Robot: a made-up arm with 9 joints. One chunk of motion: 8 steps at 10 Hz.
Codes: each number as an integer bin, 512 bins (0 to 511) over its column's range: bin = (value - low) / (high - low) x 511, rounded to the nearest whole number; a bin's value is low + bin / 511 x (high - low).
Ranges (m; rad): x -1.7..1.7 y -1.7..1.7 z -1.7..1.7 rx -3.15..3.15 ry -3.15..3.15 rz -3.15..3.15
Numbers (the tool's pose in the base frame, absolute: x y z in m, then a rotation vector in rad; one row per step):
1: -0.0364 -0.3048 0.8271 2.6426 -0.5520 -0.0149
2: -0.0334 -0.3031 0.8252 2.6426 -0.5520 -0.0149
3: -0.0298 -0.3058 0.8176 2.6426 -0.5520 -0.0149
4: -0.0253 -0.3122 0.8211 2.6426 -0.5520 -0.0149
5: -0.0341 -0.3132 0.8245 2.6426 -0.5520 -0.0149
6: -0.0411 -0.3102 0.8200 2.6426 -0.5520 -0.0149
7: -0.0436 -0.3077 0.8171 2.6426 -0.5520 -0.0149
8: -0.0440 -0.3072 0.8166 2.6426 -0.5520 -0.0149
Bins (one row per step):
1: 250 210 380 470 211 254
2: 250 210 380 470 211 254
3: 251 210 378 470 211 254
4: 252 209 379 470 211 254
5: 250 208 379 470 211 254
6: 249 209 379 470 211 254
7: 249 209 378 470 211 254
8: 249 209 378 470 211 254

